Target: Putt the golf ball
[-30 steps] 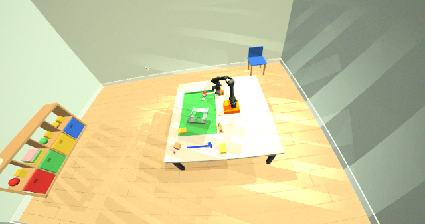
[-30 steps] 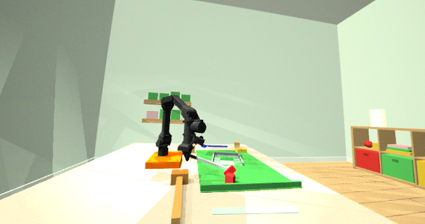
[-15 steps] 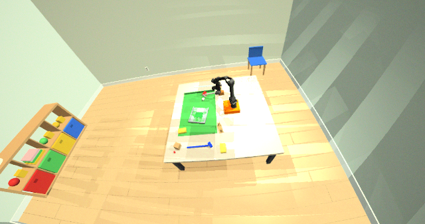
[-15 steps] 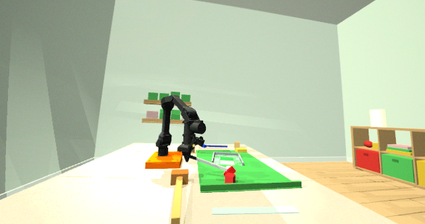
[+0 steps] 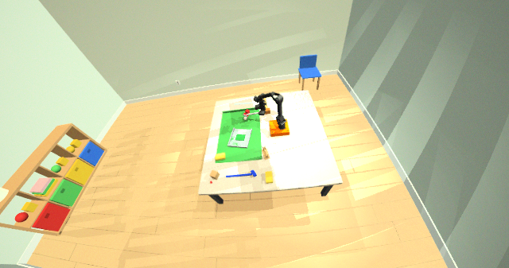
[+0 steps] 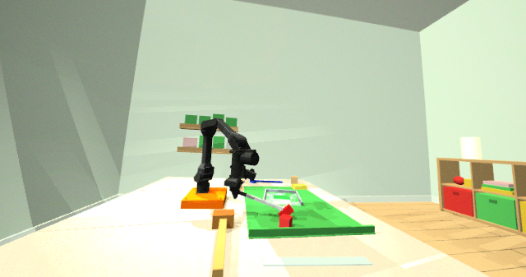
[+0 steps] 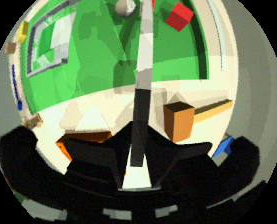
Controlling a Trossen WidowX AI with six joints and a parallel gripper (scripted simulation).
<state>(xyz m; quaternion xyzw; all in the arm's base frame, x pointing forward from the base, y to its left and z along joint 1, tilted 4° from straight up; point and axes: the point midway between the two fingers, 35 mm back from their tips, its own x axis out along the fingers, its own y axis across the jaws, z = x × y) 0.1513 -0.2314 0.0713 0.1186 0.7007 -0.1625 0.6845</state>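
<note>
Right now the red putter is 11 cm ahead of my gripper tip and 4 cm to the right of it. The rest, counted from my gripper tip: white golf ball (23 cm ahead, 3 cm to the right, 5 cm below); red block (18 cm ahead, 15 cm to the right, 5 cm below); blue putter (36 cm ahead, 64 cm to the left, 6 cm below).
</note>
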